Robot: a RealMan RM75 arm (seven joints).
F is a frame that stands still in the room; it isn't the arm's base.
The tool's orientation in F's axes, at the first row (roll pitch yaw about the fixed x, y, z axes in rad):
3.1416, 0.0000, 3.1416
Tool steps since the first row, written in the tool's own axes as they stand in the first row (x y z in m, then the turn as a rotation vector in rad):
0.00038, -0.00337, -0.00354, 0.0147, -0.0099, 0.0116
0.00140, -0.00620, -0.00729, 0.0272, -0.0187, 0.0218
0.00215, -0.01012, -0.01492, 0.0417, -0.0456, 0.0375
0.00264, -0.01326, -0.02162, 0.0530, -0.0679, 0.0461
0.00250, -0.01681, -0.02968, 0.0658, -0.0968, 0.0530
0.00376, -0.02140, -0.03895, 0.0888, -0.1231, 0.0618
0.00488, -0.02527, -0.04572, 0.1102, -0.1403, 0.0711
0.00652, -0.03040, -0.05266, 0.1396, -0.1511, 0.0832
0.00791, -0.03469, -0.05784, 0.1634, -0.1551, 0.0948
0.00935, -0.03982, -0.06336, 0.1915, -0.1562, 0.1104
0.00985, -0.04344, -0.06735, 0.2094, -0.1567, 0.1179
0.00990, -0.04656, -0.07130, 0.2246, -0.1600, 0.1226
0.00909, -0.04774, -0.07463, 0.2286, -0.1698, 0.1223
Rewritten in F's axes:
-0.00038, -0.00337, 0.00354, -0.0147, -0.0099, -0.0116
-0.00140, -0.00620, 0.00729, -0.0272, -0.0187, -0.0218
-0.00215, -0.01012, 0.01492, -0.0417, -0.0456, -0.0375
-0.00264, -0.01326, 0.02162, -0.0530, -0.0679, -0.0461
-0.00250, -0.01681, 0.02968, -0.0658, -0.0968, -0.0530
-0.00376, -0.02140, 0.03895, -0.0888, -0.1231, -0.0618
-0.00488, -0.02527, 0.04572, -0.1102, -0.1403, -0.0711
-0.00652, -0.03040, 0.05266, -0.1396, -0.1511, -0.0832
-0.00791, -0.03469, 0.05784, -0.1634, -0.1551, -0.0948
-0.00935, -0.03982, 0.06336, -0.1915, -0.1562, -0.1104
-0.00985, -0.04344, 0.06735, -0.2094, -0.1567, -0.1179
-0.00990, -0.04656, 0.07130, -0.2246, -0.1600, -0.1226
-0.00909, -0.04774, 0.07463, -0.2286, -0.1698, -0.1223

